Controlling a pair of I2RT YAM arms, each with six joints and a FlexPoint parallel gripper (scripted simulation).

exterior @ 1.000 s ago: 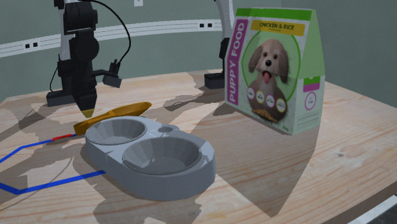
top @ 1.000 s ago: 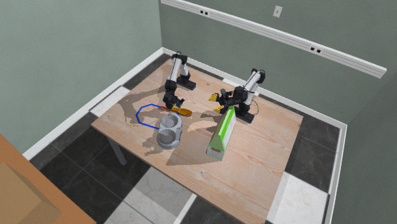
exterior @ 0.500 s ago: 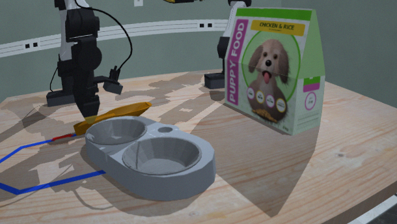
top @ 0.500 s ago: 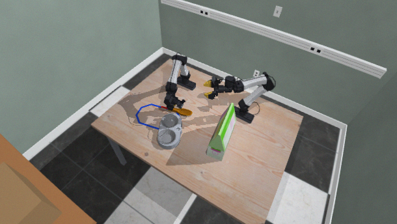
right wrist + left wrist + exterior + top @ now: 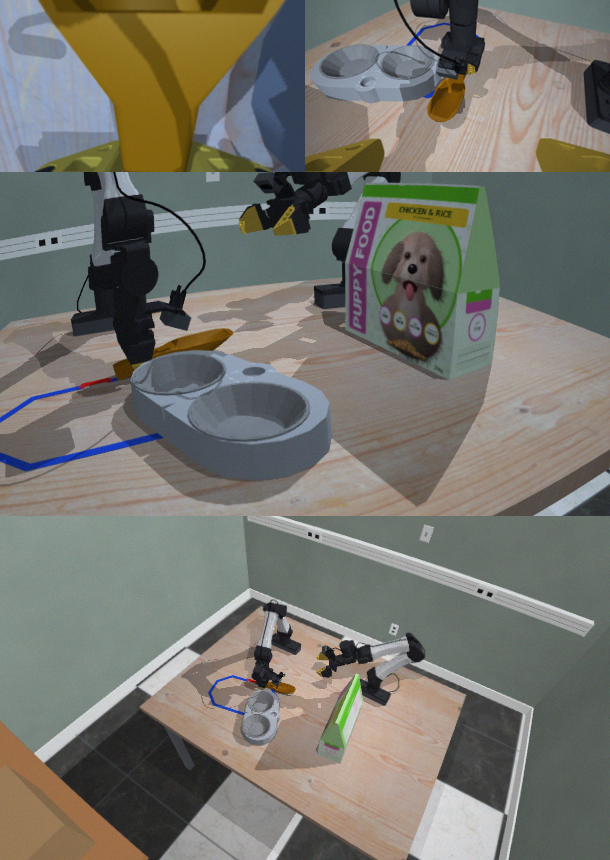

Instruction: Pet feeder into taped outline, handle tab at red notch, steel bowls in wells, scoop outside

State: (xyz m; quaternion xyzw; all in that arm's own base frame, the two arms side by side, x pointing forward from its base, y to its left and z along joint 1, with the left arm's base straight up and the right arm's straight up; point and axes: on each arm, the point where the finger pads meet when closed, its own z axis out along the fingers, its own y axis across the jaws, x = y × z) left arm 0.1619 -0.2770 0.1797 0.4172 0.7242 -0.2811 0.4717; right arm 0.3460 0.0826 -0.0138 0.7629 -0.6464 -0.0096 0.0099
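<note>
My right gripper is now 18 cm short of the grey pet feeder, 14 cm to the right of it and 1 cm above it. Also, from my right hand: puppy food bag (50 cm to the left, 13 cm above, 1 cm ahead); blue taped outline (13 cm ahead, 5 cm to the right, 2 cm below); orange scoop (8 cm to the left, 2 cm behind).
</note>
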